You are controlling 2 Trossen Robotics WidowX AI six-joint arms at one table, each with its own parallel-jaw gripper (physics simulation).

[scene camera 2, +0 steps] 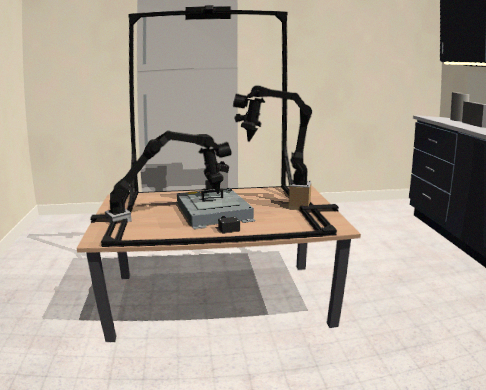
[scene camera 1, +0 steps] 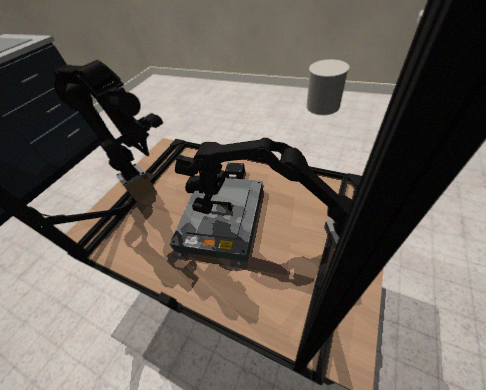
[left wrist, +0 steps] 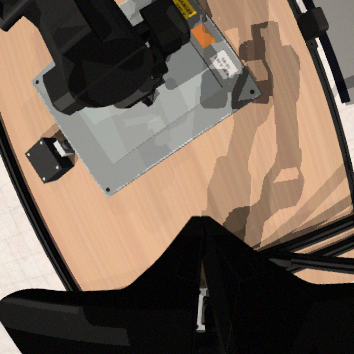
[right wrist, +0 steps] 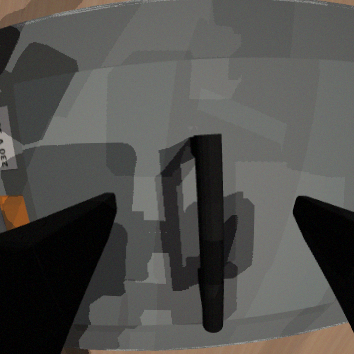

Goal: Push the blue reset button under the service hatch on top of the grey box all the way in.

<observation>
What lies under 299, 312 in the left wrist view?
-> My left gripper.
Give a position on a service hatch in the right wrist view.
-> At 205, 157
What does my right gripper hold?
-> Nothing.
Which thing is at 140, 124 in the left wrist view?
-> A service hatch.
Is my left gripper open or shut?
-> Shut.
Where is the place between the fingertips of my right gripper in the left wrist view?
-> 135, 84
</observation>
